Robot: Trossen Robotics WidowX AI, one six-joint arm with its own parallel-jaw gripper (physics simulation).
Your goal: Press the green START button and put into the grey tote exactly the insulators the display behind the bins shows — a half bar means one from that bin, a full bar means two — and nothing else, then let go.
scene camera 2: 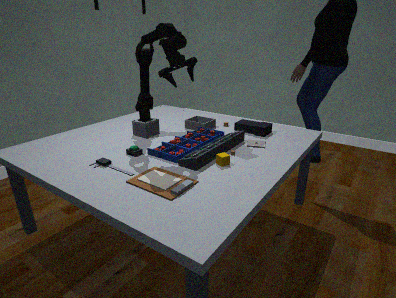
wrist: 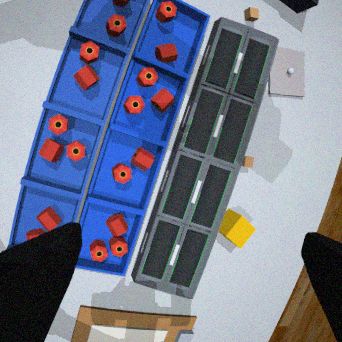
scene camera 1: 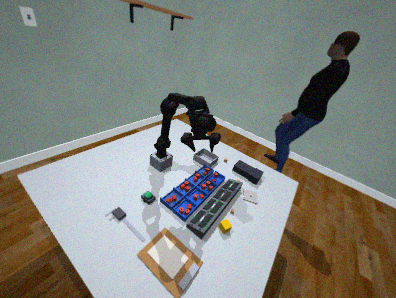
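My gripper (scene camera 1: 203,150) (scene camera 2: 183,83) (wrist: 194,240) is open and empty, high above the table, with the bins and display below it in the wrist view. The blue bins (scene camera 1: 172,211) (scene camera 2: 165,157) (wrist: 112,150) stand in two rows and hold red insulators (scene camera 1: 185,208) (wrist: 122,173). The dark grey display (scene camera 1: 214,205) (scene camera 2: 210,152) (wrist: 191,155) runs alongside them; its dark windows have thin green outlines, with short white bars between them. I cannot tell any half or full bars. The green START button (scene camera 1: 148,195) (scene camera 2: 134,148) is left of the bins. The grey tote (scene camera 1: 200,162) (scene camera 2: 200,126) stands behind them; no insulator can be made out in it.
A yellow cube (scene camera 1: 225,226) (scene camera 2: 223,159) (wrist: 237,228), a light plate with a knob (scene camera 1: 250,195) (wrist: 285,80) and a black box (scene camera 1: 248,172) (scene camera 2: 253,128) lie beyond the display. A caliper (scene camera 1: 119,214) and a brown clipboard (wrist: 135,316) lie nearer. A person (scene camera 1: 325,90) stands behind the table.
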